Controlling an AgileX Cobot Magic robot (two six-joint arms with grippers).
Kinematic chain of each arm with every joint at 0, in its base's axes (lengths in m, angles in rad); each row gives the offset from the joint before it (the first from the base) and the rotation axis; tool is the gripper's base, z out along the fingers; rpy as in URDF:
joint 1: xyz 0 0 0.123 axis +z
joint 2: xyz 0 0 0 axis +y
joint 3: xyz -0.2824 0 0.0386 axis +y
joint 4: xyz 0.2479 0 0.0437 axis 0.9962 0 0.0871
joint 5: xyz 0 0 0 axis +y
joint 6: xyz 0.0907 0 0.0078 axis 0.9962 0 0.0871
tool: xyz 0 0 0 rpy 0 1.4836 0
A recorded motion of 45 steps. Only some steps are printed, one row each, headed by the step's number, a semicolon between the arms.
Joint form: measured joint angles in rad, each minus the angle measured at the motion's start. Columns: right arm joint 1, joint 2, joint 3, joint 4, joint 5, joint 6; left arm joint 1, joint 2, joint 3, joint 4, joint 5, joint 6.
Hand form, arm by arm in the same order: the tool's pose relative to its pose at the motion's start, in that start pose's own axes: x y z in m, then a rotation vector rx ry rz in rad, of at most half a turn. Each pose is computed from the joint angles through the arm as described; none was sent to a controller.
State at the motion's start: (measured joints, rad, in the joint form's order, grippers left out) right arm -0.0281 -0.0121 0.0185 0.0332 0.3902 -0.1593; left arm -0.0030 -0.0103 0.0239 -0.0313 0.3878 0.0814
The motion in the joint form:
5: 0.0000 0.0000 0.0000 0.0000 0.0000 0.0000; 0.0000 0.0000 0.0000 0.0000 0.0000 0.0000
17: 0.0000 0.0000 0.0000 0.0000 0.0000 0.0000; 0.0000 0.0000 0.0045 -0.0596 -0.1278 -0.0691
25: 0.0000 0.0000 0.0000 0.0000 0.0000 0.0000; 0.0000 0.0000 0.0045 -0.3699 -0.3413 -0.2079
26: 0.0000 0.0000 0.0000 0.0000 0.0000 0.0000; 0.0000 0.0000 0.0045 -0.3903 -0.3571 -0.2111
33: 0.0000 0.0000 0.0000 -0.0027 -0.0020 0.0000; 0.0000 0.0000 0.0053 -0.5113 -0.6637 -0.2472
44: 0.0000 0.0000 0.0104 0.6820 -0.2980 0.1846; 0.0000 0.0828 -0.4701 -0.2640 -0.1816 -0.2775
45: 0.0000 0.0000 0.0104 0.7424 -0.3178 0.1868; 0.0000 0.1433 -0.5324 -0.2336 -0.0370 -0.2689
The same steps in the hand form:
5: 0.0000 0.0000 0.0000 0.0000 0.0000 0.0000; 0.0000 0.0000 0.0000 0.0000 0.0000 0.0000
17: 0.0000 0.0000 0.0000 0.0000 0.0000 0.0000; -0.0103 -0.0005 -0.0002 0.0129 -0.1241 -0.1256
25: 0.0000 0.0000 0.0000 0.0000 0.0000 0.0000; -0.0294 0.0009 -0.0047 0.0873 -0.3338 -0.5690
26: 0.0000 0.0000 0.0000 0.0000 0.0000 0.0000; -0.0306 0.0014 -0.0051 0.0897 -0.3491 -0.5928
33: -0.0002 -0.0001 0.0000 0.0013 -0.0018 -0.0025; -0.0505 0.0163 -0.0172 0.0554 -0.6507 -0.7582
44: -0.0258 0.0012 -0.0032 -0.1425 -0.2899 0.8484; -0.1491 0.0025 -0.0783 0.1712 -0.5597 -0.5020
45: -0.0272 0.0001 -0.0037 -0.1490 -0.3075 0.9113; -0.1555 0.0001 -0.0739 0.1605 -0.4177 -0.4590

